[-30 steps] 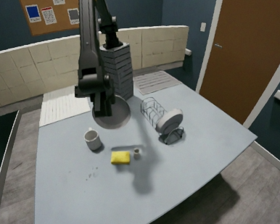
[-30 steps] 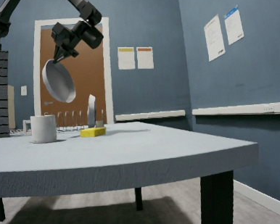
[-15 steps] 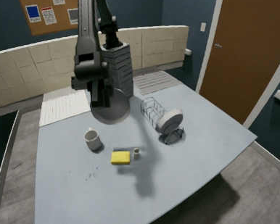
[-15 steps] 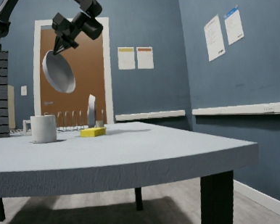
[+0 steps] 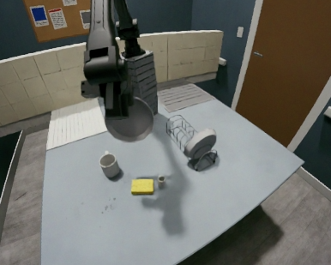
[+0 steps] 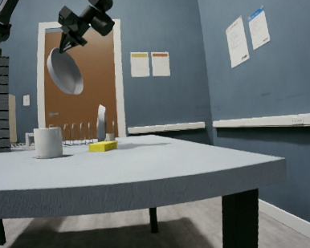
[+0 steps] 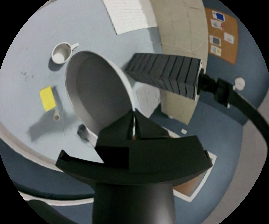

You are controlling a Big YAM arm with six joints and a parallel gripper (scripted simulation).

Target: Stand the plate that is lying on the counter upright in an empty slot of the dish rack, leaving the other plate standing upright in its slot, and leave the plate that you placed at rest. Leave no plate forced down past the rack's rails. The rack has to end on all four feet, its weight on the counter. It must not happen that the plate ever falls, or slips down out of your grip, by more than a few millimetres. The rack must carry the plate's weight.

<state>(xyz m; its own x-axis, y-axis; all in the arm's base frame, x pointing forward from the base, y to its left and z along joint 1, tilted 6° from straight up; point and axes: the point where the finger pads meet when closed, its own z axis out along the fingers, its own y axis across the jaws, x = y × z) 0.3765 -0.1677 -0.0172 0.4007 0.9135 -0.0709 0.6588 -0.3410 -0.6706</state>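
The white plate is 20 mm ahead of my hand, 10 mm to the right of it and 90 mm below it. From my hand the other things lie so: white draining mat: 580 mm behind, 280 mm to the right, 380 mm below; then white mug: 20 mm behind, 140 mm to the right, 340 mm below; then small white cup: 170 mm ahead, 40 mm to the left, 360 mm below.
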